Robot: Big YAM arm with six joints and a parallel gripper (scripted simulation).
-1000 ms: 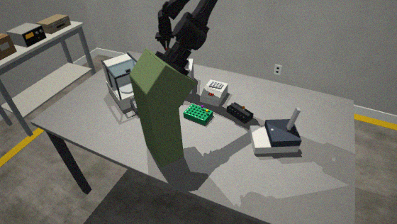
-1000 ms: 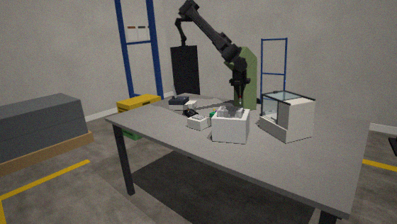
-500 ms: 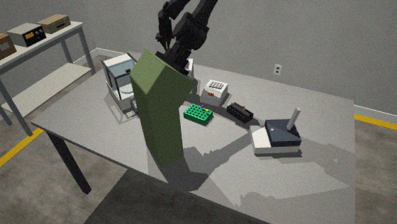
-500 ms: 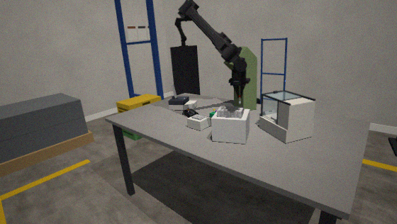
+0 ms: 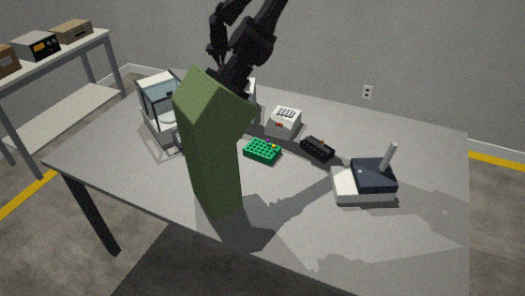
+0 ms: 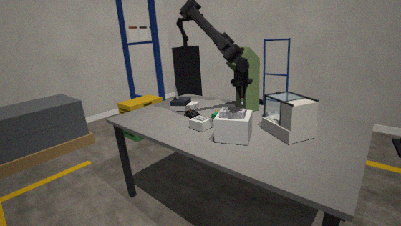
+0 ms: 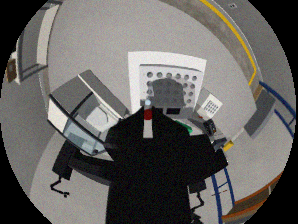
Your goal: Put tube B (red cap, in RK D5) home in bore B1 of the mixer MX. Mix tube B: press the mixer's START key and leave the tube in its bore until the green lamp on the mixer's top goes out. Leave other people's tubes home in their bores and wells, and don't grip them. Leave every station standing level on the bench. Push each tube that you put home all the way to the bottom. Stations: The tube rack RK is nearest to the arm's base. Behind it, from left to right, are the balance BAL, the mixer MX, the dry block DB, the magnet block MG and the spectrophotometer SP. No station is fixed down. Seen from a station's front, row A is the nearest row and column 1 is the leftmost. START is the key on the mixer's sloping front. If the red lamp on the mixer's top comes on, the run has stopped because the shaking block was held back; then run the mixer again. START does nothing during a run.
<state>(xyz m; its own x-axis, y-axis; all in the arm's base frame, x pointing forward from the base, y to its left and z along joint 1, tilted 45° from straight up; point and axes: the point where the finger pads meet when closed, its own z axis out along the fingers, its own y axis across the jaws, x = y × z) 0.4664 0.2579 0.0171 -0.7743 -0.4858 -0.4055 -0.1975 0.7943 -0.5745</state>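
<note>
The tube B is 20 mm below my hand. Round my hand: green start key (170 mm below, 150 mm behind, 90 mm to the right); then dry block DB (290 mm to the right, 200 mm below, 60 mm behind); then grey shaking block (80 mm below, 40 mm to the right, 20 mm ahead).
</note>
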